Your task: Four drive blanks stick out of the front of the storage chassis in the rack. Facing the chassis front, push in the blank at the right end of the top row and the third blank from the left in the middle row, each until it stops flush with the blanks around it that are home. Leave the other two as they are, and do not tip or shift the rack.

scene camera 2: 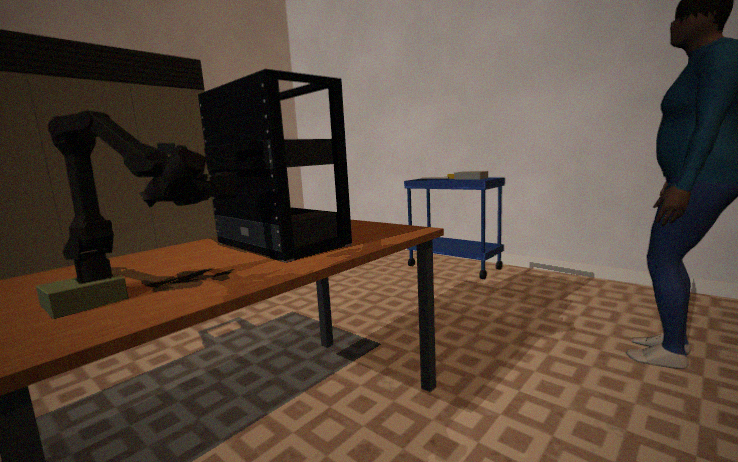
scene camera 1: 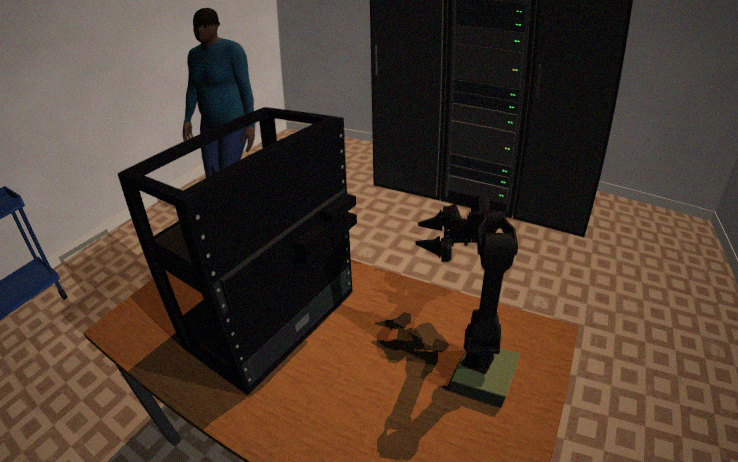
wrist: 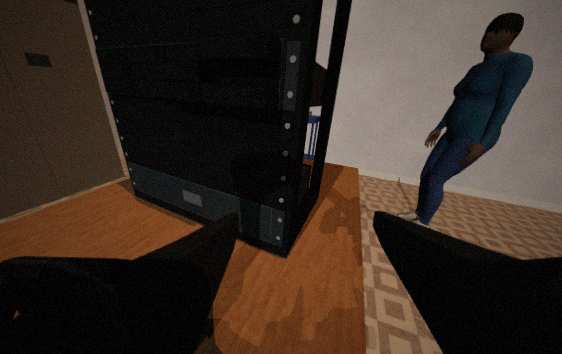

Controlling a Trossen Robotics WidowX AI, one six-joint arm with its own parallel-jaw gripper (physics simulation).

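Frame: origin at the arm's base, x back, y right, z up, level; centimetres.
Where they show: gripper, between the fingertips: (scene camera 1: 416, 233) (wrist: 305, 219); arm's base, origin of its link: (scene camera 2: 93, 279) (scene camera 1: 479, 361).
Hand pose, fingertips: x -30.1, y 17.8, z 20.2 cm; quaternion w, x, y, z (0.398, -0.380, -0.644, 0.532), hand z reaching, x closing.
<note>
Things, the pixels of their top centre, and the offset from my fingertips. Level surfaces: height alone.
- black rack, centre of its top: (scene camera 1: 235, 142) (scene camera 2: 263, 86) dx -31.6, dy -32.9, dz +33.2 cm
- dark protruding shape, centre of its top: (wrist: 200, 66) (scene camera 1: 299, 228) (scene camera 2: 245, 151) dx -18.7, dy -27.0, dz +10.3 cm
- wooden table, height of its surface: dz -25.7 cm
The black rack (scene camera 1: 266, 217) (scene camera 2: 275, 163) (wrist: 302, 200) stands upright on the table, its chassis front facing the arm. Dark blanks jut from the chassis: an upper one (scene camera 1: 341, 203) at the front's right end, another (scene camera 1: 348, 220) just below it, and a dark protruding shape (scene camera 1: 307, 245) further left. The front is too dark to separate every blank or count its column; in the wrist view the blanks merge into black. My gripper (scene camera 1: 418, 233) (wrist: 305, 219) is open and empty, apart from the chassis front in scene camera 1. In scene camera 2 its fingertips blend into the rack's dark front.
The arm stands on a green base block (scene camera 1: 490, 378) (scene camera 2: 81, 296) on the wooden table (scene camera 1: 305, 408) (scene camera 2: 163, 321) (wrist: 285, 300). A person (scene camera 1: 220, 81) (scene camera 2: 702, 125) (wrist: 485, 100) stands beyond the rack. A blue cart (scene camera 2: 454, 184) and tall server cabinets (scene camera 1: 408, 98) stand away from the table.
</note>
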